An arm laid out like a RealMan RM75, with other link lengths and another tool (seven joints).
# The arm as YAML. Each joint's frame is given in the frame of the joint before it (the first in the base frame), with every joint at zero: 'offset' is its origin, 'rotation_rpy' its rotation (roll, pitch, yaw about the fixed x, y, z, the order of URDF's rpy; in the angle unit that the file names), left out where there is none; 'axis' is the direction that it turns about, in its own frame. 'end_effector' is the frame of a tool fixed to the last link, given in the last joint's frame.
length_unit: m
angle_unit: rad
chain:
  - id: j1
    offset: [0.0, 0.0, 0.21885]
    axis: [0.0, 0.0, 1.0]
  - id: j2
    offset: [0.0, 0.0, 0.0]
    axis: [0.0, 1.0, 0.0]
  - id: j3
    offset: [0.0, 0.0, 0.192]
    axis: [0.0, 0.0, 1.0]
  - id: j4
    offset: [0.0, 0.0, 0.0]
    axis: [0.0, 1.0, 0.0]
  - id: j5
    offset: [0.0, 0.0, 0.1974]
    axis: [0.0, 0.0, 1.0]
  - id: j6
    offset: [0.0, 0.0, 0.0]
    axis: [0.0, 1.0, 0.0]
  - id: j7
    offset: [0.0, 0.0, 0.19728]
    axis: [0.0, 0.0, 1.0]
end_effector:
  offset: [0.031, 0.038, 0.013]
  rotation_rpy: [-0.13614, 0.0, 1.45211]
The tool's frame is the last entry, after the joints.
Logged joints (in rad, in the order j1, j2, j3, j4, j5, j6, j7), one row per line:
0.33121, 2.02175, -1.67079, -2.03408, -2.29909, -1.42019, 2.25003
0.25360, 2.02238, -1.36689, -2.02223, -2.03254, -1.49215, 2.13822
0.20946, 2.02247, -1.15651, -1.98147, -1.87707, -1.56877, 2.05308
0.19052, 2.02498, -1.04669, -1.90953, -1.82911, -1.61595, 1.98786
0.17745, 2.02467, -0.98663, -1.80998, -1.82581, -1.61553, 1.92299
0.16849, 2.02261, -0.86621, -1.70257, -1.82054, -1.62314, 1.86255
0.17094, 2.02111, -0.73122, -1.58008, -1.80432, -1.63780, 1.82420
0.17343, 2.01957, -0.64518, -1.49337, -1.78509, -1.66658, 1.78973
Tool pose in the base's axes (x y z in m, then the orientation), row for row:
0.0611, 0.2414, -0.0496, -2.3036, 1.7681, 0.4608
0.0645, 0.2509, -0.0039, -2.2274, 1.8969, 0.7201
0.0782, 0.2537, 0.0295, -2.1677, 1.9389, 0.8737
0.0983, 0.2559, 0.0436, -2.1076, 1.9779, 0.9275
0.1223, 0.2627, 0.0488, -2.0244, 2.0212, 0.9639
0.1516, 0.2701, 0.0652, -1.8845, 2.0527, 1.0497
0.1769, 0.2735, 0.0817, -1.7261, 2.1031, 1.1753
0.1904, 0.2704, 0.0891, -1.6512, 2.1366, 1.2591
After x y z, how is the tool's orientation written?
As a rotation vector, in radians.
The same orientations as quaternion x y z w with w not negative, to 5 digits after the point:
-0.77950, 0.59830, 0.15593, 0.10050
-0.73774, 0.62827, 0.23850, 0.06426
-0.71285, 0.63761, 0.28732, 0.05242
-0.69334, 0.65067, 0.30512, 0.05302
-0.66935, 0.66830, 0.31871, 0.06141
-0.63074, 0.68704, 0.35134, 0.08185
-0.58010, 0.70681, 0.39499, 0.08881
-0.55238, 0.71477, 0.42121, 0.08101

